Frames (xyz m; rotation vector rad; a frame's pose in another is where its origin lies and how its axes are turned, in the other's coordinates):
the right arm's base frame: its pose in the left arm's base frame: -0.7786 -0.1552 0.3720 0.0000 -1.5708 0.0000
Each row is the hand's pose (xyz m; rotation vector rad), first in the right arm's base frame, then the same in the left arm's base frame.
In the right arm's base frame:
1: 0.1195 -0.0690 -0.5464 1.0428 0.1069 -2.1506
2: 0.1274 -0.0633 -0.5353 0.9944 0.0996 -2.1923
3: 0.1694 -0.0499 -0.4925 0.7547 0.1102 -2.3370
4: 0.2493 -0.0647 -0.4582 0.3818 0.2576 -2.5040
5: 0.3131 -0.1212 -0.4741 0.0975 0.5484 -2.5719
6: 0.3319 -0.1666 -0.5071 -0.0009 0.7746 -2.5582
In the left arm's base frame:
1: -0.2322 -0.2242 0.4915 2.3456 -0.6123 -0.8137
2: -0.2433 -0.2185 0.4994 2.3409 -0.6054 -0.8800
3: -0.2861 -0.2051 0.5414 2.2618 -0.5589 -1.1575
4: -0.3204 -0.2199 0.6213 2.0587 -0.3737 -1.5139
5: -0.3045 -0.2764 0.6851 1.8234 -0.0940 -1.6902
6: -0.2715 -0.3218 0.7039 1.6935 0.0904 -1.6947

